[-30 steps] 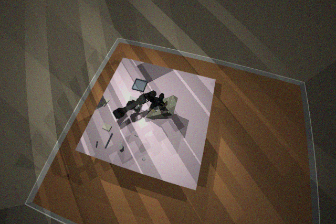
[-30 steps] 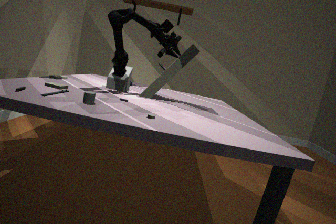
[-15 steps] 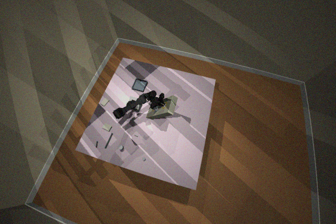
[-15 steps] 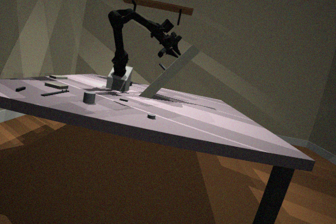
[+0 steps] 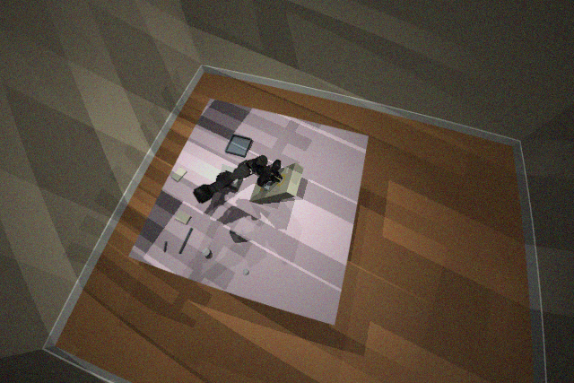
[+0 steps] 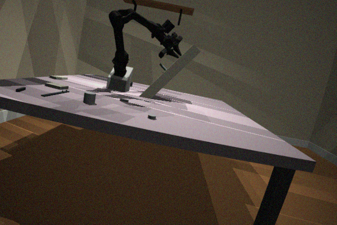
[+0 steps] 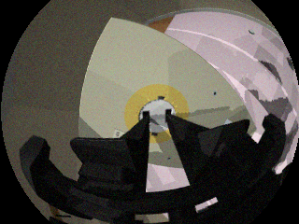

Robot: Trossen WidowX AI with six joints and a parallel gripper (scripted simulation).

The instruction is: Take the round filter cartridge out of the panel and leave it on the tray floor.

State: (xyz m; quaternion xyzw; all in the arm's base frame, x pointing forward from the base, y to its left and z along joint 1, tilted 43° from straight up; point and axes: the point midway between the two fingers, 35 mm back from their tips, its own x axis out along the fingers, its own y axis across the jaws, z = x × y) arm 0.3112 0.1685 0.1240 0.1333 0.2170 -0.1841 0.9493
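Now: the round filter cartridge 1 cm below my gripper tip and 1 cm ahead of it. From my gripper tip the other things lie so: square grey tray 44 cm behind, 27 cm below, 23 cm to the left.
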